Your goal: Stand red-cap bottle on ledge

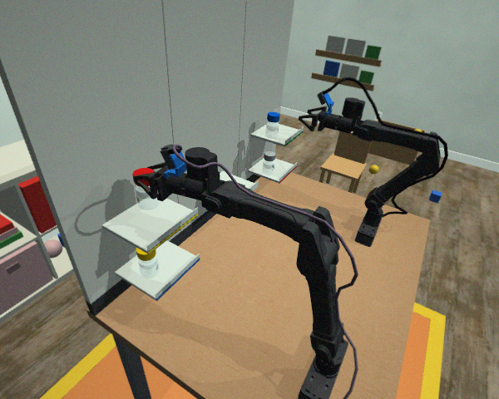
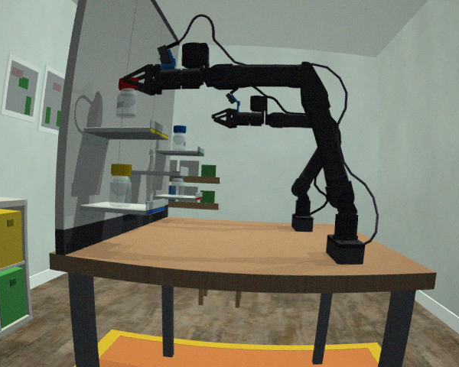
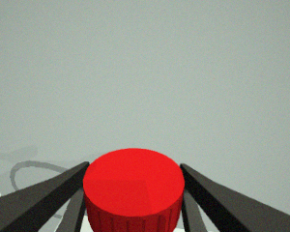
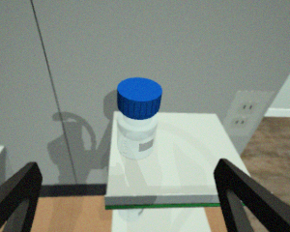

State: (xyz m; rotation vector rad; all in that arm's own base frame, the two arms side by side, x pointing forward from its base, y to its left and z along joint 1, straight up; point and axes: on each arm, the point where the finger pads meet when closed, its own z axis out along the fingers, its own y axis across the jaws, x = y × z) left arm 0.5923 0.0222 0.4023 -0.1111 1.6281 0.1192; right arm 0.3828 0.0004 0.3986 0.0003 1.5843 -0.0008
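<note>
The red-capped bottle is 5 cm below my left hand. Round my left hand: blue-capped bottle (73 cm to the right, 9 cm below, 6 cm behind); grey wall panel (40 cm to the right, 6 cm ahead, 1 cm above); yellow-capped bottle (28 cm below, 5 cm to the left, 1 cm behind).
</note>
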